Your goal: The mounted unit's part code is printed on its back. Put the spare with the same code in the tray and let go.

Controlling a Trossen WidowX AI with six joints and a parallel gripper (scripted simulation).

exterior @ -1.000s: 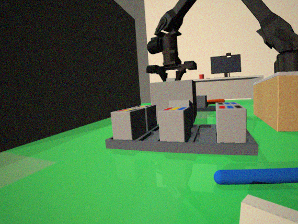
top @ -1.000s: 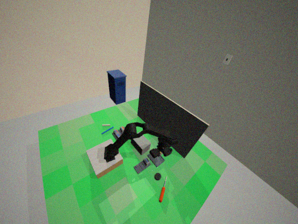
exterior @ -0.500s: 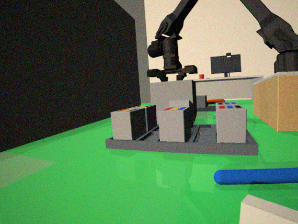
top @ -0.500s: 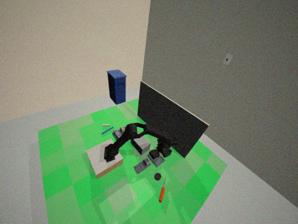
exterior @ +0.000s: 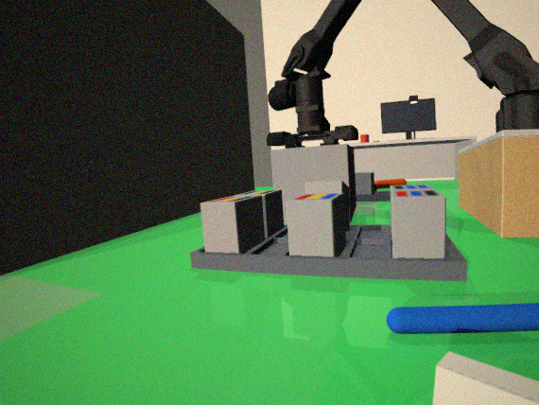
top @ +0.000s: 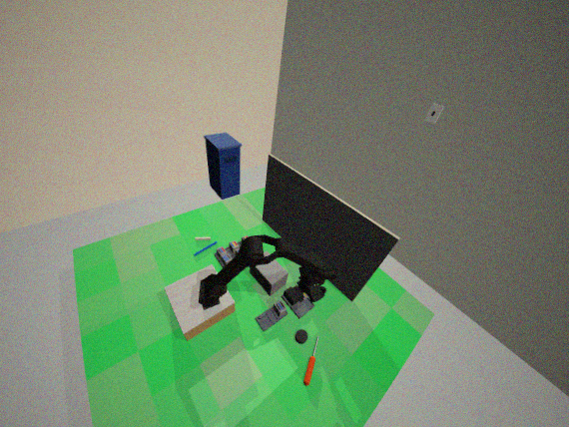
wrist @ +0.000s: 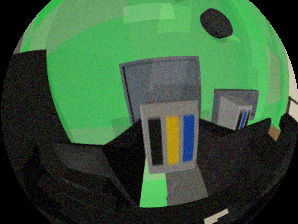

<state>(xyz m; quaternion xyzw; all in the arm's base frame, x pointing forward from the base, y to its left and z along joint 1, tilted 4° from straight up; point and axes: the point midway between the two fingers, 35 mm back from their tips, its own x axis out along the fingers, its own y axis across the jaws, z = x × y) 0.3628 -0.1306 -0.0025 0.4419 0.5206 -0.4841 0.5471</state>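
Now: gripper tip 10 mm past the flat grey tray and 40 mm above it. The rest, counted from my gripper tip: grey spare 30 mm above; then grey mounted unit 80 mm behind, 180 mm to the left; then black disc 80 mm behind, 140 mm to the right, 40 mm below.
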